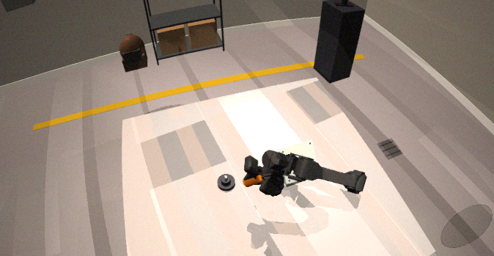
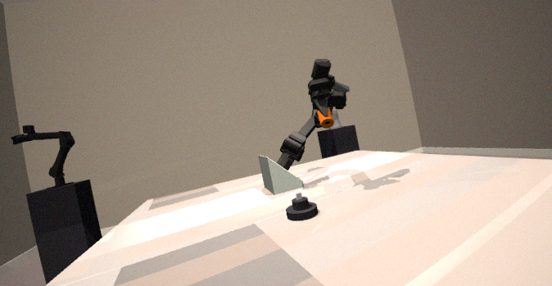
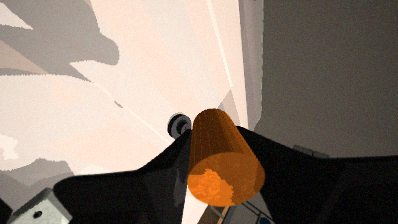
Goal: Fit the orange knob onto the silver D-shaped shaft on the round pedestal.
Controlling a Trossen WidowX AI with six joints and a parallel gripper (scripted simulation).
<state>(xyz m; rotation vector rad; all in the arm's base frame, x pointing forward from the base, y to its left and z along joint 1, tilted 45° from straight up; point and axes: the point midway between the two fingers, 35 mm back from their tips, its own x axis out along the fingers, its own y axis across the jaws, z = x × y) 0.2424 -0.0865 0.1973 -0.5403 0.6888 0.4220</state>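
The round pedestal lies 4 cm ahead of my gripper tip, 16 cm to the right of it and 20 cm below it. The rest, counted from my gripper tip: orange knob: 2 cm behind, 1 cm to the left, 2 cm above.
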